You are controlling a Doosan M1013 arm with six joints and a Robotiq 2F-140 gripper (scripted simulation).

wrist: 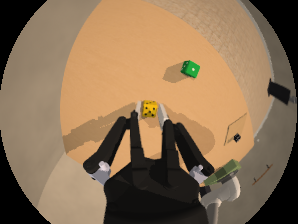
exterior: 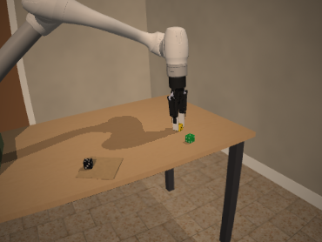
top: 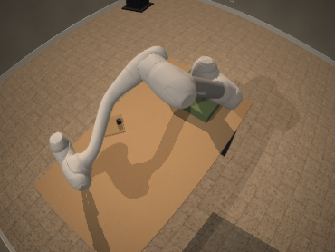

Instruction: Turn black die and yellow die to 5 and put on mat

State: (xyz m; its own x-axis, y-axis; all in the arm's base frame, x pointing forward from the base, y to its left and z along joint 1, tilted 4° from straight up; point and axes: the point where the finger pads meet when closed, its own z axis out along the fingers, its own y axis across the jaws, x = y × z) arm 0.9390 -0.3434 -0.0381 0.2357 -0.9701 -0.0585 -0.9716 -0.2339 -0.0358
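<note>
Right now my hand is 3 cm above the yellow die. Round my hand: black die 47 cm behind, 2 cm to the right, 2 cm below; then mat 43 cm behind, 4 cm to the right, 4 cm below; then green die 12 cm to the right, 5 cm behind, 3 cm below.
</note>
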